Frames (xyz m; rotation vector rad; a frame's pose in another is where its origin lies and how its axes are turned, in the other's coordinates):
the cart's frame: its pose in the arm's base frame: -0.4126 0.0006 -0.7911 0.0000 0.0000 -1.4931
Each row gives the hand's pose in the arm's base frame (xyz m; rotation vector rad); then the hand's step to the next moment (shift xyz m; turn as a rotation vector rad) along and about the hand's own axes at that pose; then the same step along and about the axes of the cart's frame.
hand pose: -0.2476 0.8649 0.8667 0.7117 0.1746 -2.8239
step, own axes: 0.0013 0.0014 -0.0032 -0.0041 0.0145 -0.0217
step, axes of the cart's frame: 0.0011 0.0006 -0.0035 0.0109 0.0161 -0.0179
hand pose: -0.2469 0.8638 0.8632 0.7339 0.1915 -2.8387
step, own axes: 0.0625 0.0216 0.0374 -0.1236 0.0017 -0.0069
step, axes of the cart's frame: 0.0325 -0.0687 0.0002 -0.0111 0.1106 0.0545
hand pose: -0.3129 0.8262 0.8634 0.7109 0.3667 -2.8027
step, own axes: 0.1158 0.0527 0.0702 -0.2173 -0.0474 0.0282
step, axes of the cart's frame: 0.0792 -0.1217 -0.0068 -0.0576 0.1658 0.1395
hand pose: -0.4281 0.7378 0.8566 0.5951 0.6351 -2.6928
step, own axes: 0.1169 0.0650 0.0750 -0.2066 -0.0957 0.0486
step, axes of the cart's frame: 0.1068 -0.1090 -0.0154 -0.0894 0.1338 0.1682
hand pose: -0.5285 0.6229 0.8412 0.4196 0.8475 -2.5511
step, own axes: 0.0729 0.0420 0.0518 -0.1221 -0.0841 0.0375
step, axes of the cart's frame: 0.0798 -0.0574 -0.0104 -0.0685 0.0659 0.1198
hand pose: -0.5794 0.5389 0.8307 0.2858 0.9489 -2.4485
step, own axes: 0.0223 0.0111 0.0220 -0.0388 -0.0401 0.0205
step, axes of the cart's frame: 0.0291 -0.0160 0.0018 -0.0250 0.0141 0.0521
